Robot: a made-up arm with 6 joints. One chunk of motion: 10 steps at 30 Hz.
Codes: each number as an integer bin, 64 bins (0 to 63) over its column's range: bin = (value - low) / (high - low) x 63, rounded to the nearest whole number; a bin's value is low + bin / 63 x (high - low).
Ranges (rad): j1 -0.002..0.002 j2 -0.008..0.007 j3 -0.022..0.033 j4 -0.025..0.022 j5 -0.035..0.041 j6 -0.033..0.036
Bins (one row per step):
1: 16 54 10 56 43 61
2: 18 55 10 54 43 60
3: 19 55 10 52 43 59
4: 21 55 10 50 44 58
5: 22 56 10 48 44 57
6: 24 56 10 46 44 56
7: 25 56 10 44 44 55
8: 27 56 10 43 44 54
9: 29 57 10 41 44 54
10: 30 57 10 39 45 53
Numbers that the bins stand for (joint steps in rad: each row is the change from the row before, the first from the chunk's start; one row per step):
1: -0.00098 0.00486 -0.01327 0.01678 0.01687 0.03381
2: -0.00086 0.00510 -0.01327 0.01529 0.01687 0.03271
3: -0.00079 0.00510 -0.01327 0.01379 0.01687 0.03162
4: -0.00067 0.00510 -0.01327 0.01230 0.01808 0.03052
5: -0.00060 0.00533 -0.01327 0.01081 0.01808 0.02943
6: -0.00048 0.00533 -0.01327 0.00932 0.01808 0.02833
7: -0.00041 0.00533 -0.01327 0.00783 0.01808 0.02724
8: -0.00029 0.00533 -0.01327 0.00708 0.01808 0.02614
9: -0.00016 0.00557 -0.01327 0.00559 0.01808 0.02614
10: -0.00010 0.00557 -0.01327 0.00410 0.01929 0.02505

